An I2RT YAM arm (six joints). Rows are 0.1 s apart.
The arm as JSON. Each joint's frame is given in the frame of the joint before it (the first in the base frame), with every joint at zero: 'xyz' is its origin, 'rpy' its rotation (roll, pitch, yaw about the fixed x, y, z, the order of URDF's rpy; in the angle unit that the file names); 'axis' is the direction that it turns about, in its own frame. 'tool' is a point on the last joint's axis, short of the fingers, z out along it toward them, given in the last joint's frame.
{
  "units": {
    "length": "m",
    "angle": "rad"
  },
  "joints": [
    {
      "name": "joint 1",
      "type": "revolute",
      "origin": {
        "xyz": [
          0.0,
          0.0,
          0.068
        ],
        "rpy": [
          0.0,
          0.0,
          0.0
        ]
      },
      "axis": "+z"
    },
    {
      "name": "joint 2",
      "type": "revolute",
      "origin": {
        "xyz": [
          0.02,
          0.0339,
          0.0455
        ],
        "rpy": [
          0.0,
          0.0,
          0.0
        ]
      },
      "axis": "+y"
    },
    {
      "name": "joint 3",
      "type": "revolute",
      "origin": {
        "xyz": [
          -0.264,
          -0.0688,
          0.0
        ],
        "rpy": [
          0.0,
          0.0,
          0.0
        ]
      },
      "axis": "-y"
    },
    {
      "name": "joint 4",
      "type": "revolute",
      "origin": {
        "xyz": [
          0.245,
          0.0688,
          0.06
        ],
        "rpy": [
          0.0,
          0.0,
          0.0
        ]
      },
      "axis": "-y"
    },
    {
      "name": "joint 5",
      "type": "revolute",
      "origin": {
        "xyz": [
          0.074,
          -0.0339,
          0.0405
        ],
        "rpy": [
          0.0,
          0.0,
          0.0
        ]
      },
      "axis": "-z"
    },
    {
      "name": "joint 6",
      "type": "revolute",
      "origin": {
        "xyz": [
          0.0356,
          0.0,
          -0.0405
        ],
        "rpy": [
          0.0,
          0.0,
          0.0
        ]
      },
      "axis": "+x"
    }
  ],
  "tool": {
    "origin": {
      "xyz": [
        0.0,
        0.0,
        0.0
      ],
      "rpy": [
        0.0,
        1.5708,
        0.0
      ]
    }
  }
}
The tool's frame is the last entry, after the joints.
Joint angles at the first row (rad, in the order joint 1, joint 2, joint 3, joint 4, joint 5, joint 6):
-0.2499, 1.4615, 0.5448, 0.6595, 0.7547, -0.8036
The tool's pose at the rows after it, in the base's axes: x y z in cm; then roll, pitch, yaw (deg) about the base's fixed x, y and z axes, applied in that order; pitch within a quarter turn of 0, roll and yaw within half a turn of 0:
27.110 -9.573 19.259 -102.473 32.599 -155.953
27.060 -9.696 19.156 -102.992 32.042 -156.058
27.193 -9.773 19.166 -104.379 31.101 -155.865
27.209 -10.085 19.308 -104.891 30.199 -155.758
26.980 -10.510 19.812 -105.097 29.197 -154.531
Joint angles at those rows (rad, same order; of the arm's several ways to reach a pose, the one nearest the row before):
-0.2538, 1.4710, 0.5513, 0.6653, 0.7623, -0.8133
-0.2592, 1.4711, 0.5515, 0.6550, 0.7543, -0.8164
-0.2624, 1.4696, 0.5640, 0.6151, 0.7342, -0.8161
-0.2742, 1.4667, 0.5735, 0.5939, 0.7180, -0.8284
-0.2941, 1.4449, 0.5798, 0.5685, 0.6794, -0.8564

